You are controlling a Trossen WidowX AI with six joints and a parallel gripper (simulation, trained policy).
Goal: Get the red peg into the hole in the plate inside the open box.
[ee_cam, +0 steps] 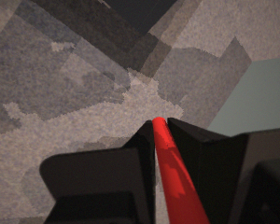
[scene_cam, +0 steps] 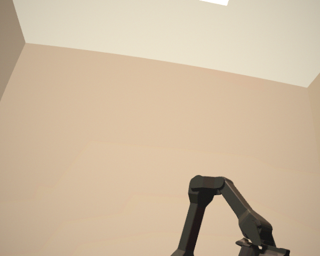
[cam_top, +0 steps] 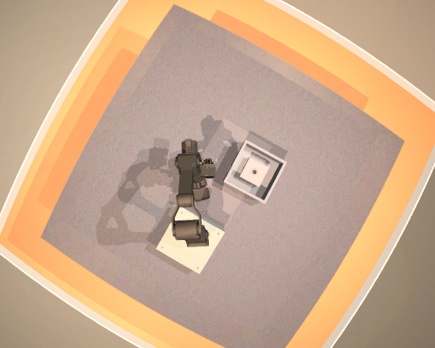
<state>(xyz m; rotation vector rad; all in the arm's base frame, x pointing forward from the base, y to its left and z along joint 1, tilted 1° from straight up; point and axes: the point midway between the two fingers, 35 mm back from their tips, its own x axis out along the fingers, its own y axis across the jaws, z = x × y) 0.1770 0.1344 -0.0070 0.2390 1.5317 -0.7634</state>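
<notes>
The pale plate lies 170 mm ahead of my gripper tip, 150 mm to the right of it and 20 mm below it. From my gripper tip the other things lie so: red peg 10 mm to the left, 30 mm above; box 170 mm ahead, 150 mm to the right, 40 mm below.
</notes>
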